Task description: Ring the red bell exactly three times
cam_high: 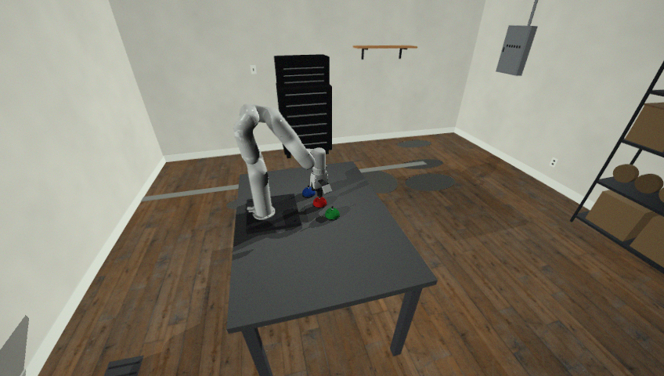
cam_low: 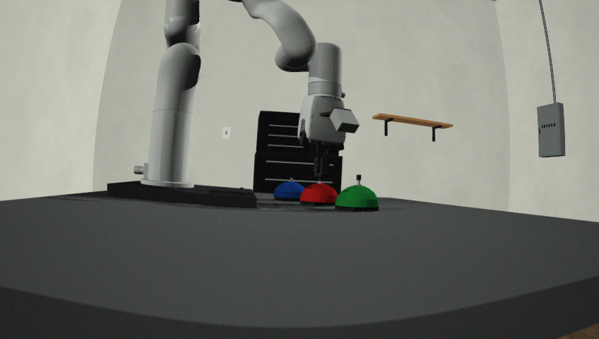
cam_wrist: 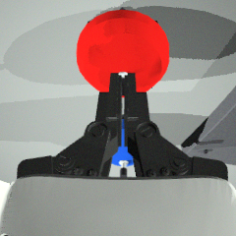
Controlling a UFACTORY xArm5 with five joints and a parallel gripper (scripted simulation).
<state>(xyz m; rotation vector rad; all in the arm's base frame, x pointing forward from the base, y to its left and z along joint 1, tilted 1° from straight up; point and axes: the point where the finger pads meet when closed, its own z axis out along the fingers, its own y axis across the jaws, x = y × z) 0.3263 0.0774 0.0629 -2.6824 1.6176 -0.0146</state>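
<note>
The red bell is 40 mm below my hand. Also, from my hand: blue bell (120 mm to the left, 60 mm behind, 40 mm below); then green bell (120 mm to the right, 60 mm ahead, 40 mm below).
</note>
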